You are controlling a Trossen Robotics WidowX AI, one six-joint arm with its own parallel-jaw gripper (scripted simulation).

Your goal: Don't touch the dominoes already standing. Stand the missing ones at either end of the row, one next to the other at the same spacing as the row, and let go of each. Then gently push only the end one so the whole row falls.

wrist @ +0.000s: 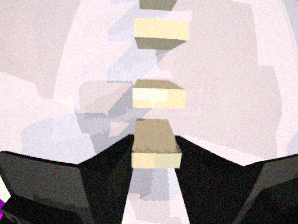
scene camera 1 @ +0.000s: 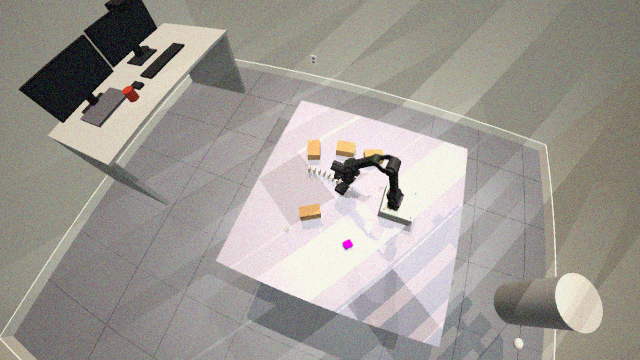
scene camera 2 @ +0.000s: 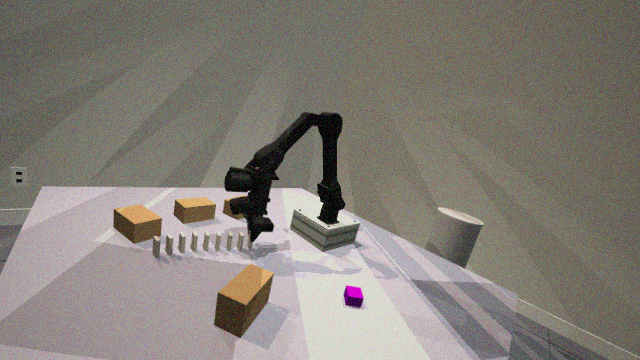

Labels:
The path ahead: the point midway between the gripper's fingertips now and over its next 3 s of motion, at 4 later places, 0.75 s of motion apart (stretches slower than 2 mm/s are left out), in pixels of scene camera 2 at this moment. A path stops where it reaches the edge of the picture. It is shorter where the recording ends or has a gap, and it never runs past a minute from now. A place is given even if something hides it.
The gripper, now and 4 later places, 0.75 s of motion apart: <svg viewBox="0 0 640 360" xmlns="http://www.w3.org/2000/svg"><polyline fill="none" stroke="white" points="251,239 256,205 261,212 265,219 263,242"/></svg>

